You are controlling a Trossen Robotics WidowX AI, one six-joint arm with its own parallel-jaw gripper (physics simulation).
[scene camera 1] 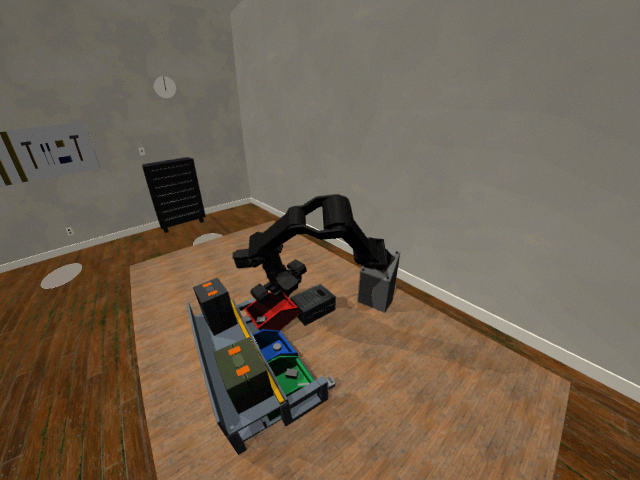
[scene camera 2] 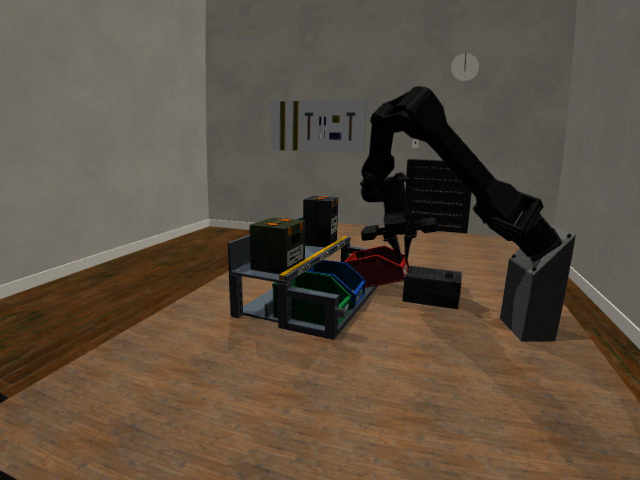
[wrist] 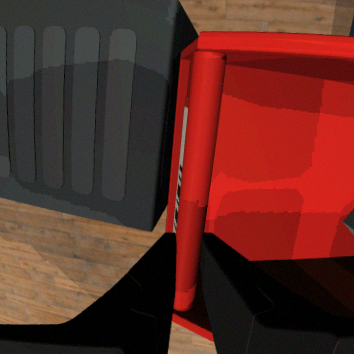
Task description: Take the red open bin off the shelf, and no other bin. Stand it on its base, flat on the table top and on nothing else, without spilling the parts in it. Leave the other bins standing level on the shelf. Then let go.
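The red bin [scene camera 1: 281,319] [scene camera 2: 374,271] [wrist: 265,150] hangs off the front of the shelf [scene camera 1: 207,356] [scene camera 2: 283,304], its rear end near the shelf. In the second scene view its lower edge slopes up toward the gripped front end, so it looks tilted. My gripper [scene camera 2: 405,253] [wrist: 187,242] is shut on its front rim, near one end of the rim. A grey part [scene camera 1: 261,319] lies in the bin. The blue bin [scene camera 1: 269,353] [scene camera 2: 351,276] and green bin [scene camera 1: 281,383] [scene camera 2: 315,285] stand on the shelf and look level. The red bin's underside is hidden.
A dark ribbed box [scene camera 1: 316,304] [scene camera 2: 431,291] [wrist: 90,210] stands on the table [scene camera 1: 413,387] [scene camera 2: 387,387] right by the red bin's front; I cannot tell if they touch. A green-grey carton [scene camera 1: 242,382] [scene camera 2: 268,248] and a black carton [scene camera 1: 214,310] [scene camera 2: 317,222] stand on the upper shelf.
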